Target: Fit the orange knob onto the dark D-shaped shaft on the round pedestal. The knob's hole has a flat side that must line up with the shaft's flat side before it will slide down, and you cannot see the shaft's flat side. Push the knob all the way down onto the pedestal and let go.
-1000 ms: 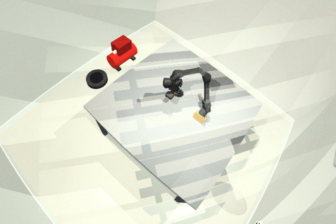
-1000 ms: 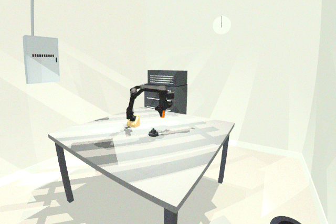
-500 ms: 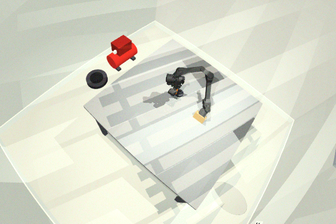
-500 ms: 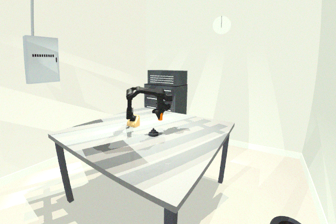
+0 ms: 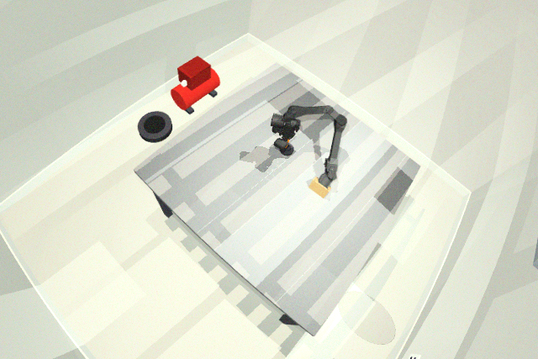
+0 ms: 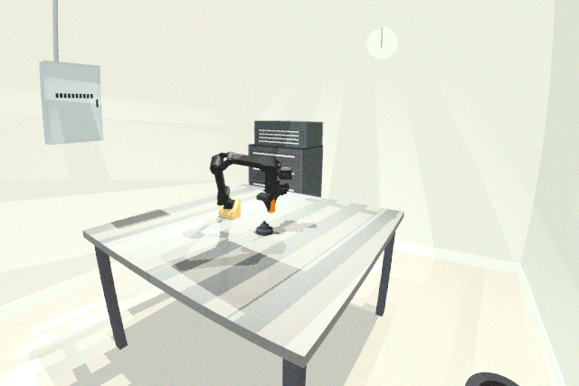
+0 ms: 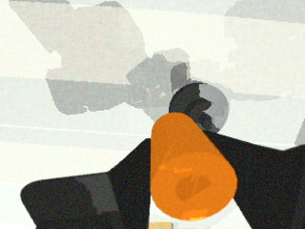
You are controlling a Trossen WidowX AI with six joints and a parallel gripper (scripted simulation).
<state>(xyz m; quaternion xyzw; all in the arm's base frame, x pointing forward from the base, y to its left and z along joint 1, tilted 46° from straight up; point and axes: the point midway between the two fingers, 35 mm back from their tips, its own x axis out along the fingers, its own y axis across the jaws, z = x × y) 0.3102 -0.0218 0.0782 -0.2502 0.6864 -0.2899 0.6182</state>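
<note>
The pedestal lies 1 cm behind my gripper tip, 4 cm to the right of it and 8 cm below it. Also, from my gripper tip: orange knob: 2 cm above.
</note>
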